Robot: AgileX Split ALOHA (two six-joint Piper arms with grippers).
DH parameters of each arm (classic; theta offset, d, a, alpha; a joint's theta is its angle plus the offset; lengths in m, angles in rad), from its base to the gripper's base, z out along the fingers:
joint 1: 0 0.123 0 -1.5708
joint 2: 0.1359 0 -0.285 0
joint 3: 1.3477 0 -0.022 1.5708
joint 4: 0 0.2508 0 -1.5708
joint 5: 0 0 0.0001 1.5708
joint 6: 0 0.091 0 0
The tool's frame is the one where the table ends.
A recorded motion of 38 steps. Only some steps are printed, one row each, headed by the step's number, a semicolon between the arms.
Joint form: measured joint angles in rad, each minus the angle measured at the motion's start. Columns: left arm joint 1, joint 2, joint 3, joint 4, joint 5, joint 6; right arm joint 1, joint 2, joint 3, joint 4, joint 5, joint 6.
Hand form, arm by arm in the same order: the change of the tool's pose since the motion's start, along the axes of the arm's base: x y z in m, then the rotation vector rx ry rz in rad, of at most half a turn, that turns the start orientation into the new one. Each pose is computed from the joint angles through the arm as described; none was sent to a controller.
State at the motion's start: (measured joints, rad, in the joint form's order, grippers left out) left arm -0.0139 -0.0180 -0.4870 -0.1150 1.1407 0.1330; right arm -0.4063 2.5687 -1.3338 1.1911 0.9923 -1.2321
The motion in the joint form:
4: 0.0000 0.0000 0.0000 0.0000 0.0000 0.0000; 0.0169 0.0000 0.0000 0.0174 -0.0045 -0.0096
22: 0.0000 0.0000 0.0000 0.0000 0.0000 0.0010; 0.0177 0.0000 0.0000 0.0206 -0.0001 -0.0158
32: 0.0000 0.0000 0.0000 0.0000 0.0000 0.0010; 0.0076 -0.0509 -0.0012 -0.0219 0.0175 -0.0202
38: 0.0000 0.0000 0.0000 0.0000 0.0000 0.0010; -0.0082 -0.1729 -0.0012 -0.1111 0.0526 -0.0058
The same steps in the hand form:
4: 0.0000 0.0000 0.0000 0.0000 0.0000 0.0000; 0.0027 0.0061 0.0002 0.0000 -0.0099 0.0053
22: 0.0000 0.0000 0.0000 0.0008 -0.0001 -0.0005; 0.0029 0.0066 0.0006 0.0037 -0.0150 0.0087
32: 0.0000 0.0000 0.0000 0.0008 -0.0001 -0.0005; 0.0057 0.0009 0.0198 -0.0183 -0.0587 0.0470
38: 0.0000 0.0000 0.0000 0.0008 -0.0001 -0.0005; 0.0097 -0.0091 0.0656 -0.0736 -0.1383 0.1158

